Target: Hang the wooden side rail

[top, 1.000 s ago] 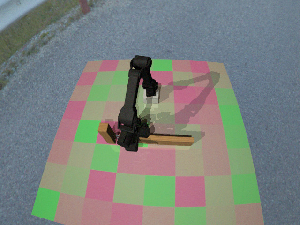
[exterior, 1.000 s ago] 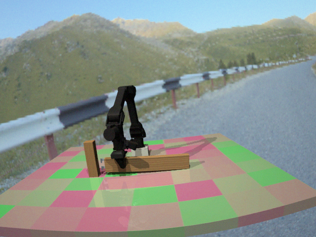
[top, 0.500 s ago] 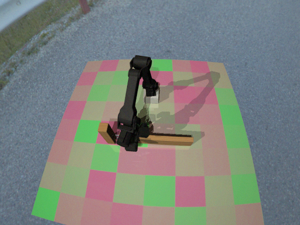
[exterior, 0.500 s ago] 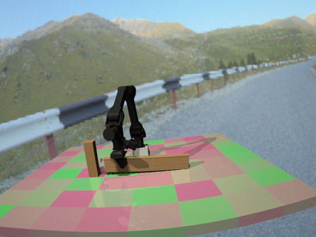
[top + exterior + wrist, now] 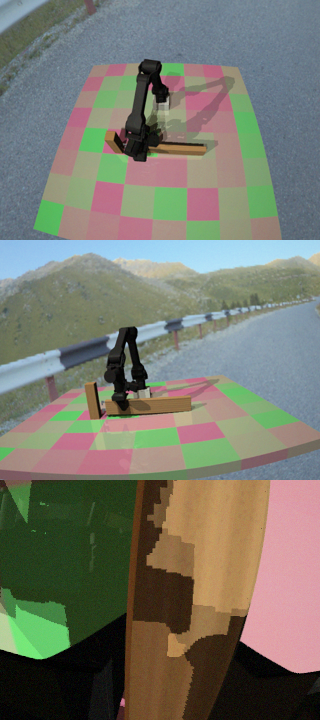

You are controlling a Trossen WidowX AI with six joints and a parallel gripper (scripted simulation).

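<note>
The headboard post is 140 mm to the right of my gripper tip, 40 mm above it and 20 mm behind it.
</note>
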